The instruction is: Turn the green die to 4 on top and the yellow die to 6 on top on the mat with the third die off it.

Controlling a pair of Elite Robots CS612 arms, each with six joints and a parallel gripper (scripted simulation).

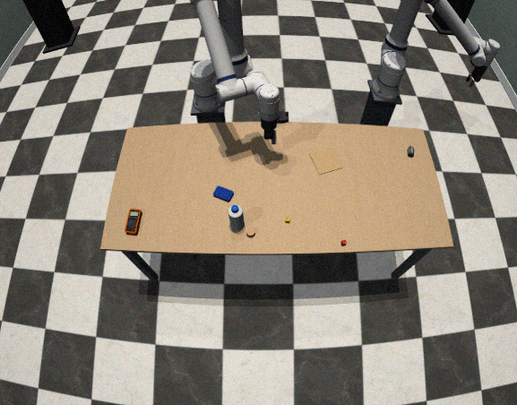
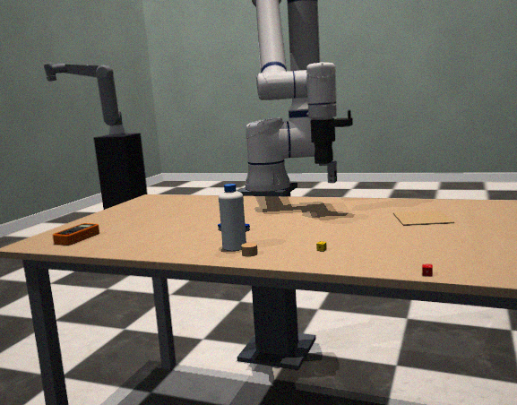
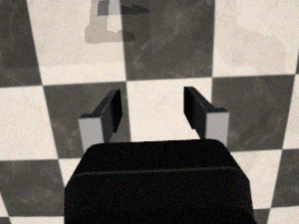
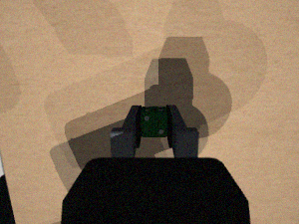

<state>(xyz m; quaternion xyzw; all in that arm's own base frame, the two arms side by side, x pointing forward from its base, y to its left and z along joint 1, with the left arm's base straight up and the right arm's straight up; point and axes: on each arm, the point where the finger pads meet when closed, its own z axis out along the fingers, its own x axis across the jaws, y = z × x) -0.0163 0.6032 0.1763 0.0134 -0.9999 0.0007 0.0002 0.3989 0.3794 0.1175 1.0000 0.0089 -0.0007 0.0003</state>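
The thin tan mat lies 8 cm ahead of my right hand, 27 cm to the left of it and 12 cm below it. Also, from my right hand: yellow die (39 cm ahead, 1 cm to the left, 11 cm below); green die (1 cm below); blue box (21 cm ahead, 27 cm to the right, 11 cm below).
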